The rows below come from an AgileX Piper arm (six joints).
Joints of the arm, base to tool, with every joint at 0 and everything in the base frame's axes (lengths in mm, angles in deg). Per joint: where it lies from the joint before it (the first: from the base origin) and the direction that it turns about. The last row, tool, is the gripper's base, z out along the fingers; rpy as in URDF.
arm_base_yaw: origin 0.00 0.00 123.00 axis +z
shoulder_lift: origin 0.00 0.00 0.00 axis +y
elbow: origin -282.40 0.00 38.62 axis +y
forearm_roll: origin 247.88 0.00 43.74 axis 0.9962 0 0.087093
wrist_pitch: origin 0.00 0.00 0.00 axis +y
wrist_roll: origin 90.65 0.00 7.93 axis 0.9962 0 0.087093
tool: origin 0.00 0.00 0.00 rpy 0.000 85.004 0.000
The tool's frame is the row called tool.
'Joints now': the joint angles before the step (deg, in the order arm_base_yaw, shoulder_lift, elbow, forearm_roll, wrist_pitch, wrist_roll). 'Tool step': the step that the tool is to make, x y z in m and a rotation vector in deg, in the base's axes. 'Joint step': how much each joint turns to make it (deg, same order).
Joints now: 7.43 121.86 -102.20 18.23 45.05 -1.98
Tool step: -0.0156 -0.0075 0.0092 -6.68 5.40 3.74
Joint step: 0.00 -2.09 0.00 -6.63 8.60 -0.04
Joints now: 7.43 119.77 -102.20 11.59 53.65 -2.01
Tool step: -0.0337 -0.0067 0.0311 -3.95 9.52 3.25
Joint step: 0.00 -5.09 -0.01 -3.19 15.29 -0.09
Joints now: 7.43 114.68 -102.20 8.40 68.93 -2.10
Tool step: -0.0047 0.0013 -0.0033 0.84 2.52 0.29
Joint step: 0.00 -0.14 0.86 1.17 1.72 -0.19
